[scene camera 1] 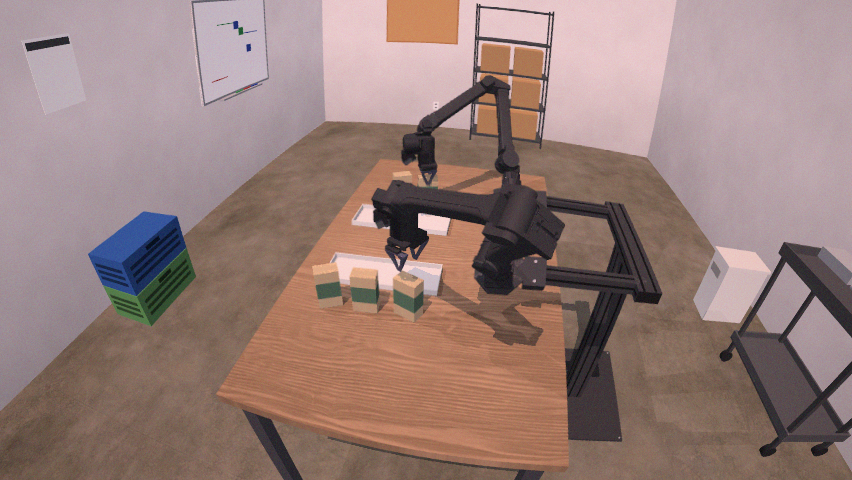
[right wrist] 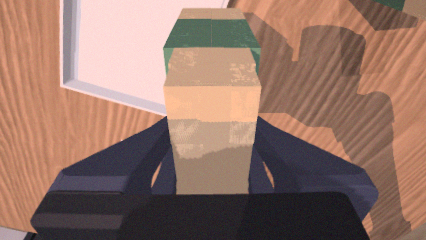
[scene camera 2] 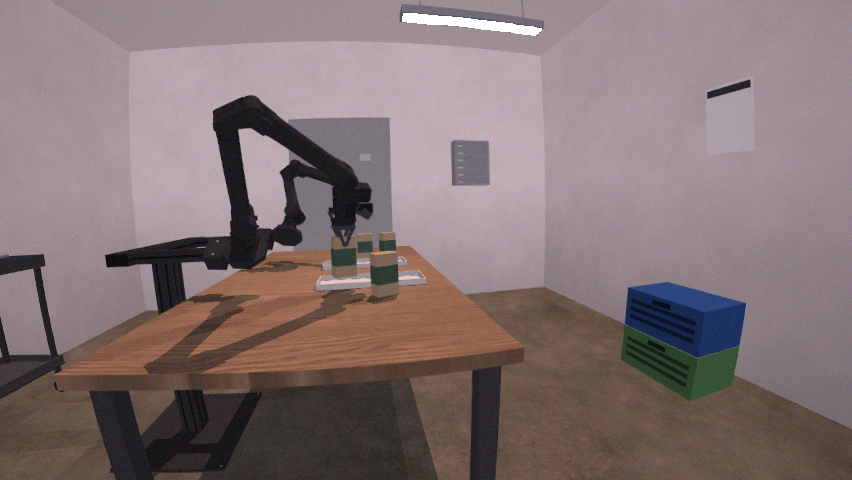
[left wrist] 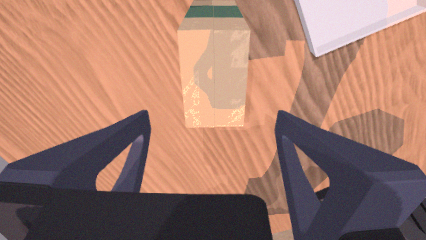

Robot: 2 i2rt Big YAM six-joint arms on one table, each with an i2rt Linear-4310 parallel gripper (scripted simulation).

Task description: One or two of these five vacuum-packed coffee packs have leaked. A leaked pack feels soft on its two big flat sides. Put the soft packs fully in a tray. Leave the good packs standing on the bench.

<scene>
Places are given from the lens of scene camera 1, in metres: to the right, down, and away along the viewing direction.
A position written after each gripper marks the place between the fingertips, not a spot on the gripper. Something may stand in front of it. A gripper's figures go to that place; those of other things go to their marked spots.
left gripper point(scene camera 1: 407, 264): -0.05, 0.07, 1.20
white tray point(scene camera 1: 386, 269): -0.14, 0.10, 1.49
white tray point(scene camera 1: 436, 225): 0.04, -0.06, 1.75
</scene>
